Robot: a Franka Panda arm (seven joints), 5 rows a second.
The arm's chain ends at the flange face. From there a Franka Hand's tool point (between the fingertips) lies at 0.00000 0.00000 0.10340 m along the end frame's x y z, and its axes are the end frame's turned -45 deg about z.
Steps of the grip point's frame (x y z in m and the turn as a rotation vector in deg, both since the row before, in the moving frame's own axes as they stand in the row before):
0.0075, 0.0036, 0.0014, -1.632, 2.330, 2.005
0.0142, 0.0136, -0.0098, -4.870, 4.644, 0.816
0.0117, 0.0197, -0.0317, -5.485, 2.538, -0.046
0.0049, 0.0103, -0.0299, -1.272, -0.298, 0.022
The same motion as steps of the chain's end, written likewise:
0.0028, -0.0020, 0.0015, 0.494, 2.802, 2.005
0.0075, -0.0008, -0.0091, -0.160, 6.727, 0.816
0.0120, 0.0019, -0.0311, -2.084, 5.673, -0.046
0.0095, 0.0018, -0.0299, -1.110, 0.689, 0.022

